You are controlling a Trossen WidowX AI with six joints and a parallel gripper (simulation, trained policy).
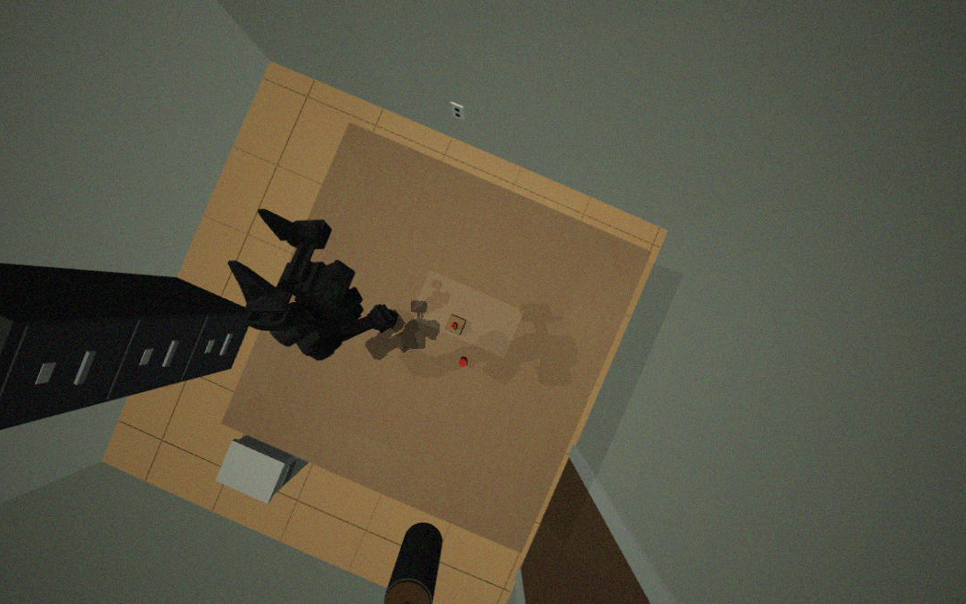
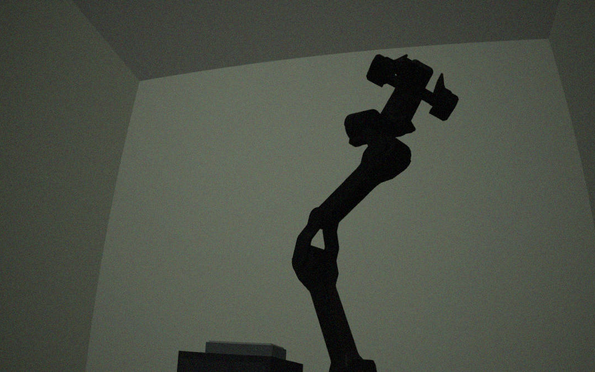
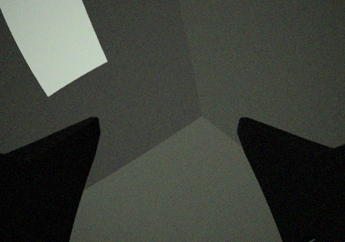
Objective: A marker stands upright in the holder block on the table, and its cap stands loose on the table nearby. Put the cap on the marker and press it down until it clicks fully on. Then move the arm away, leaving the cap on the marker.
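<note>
The red cap is 330 mm ahead of my gripper tip, 200 mm to the right of it and 720 mm below it. From my gripper tip the other things lie so: tan holder block 250 mm ahead, 80 mm to the right, 730 mm below.
</note>
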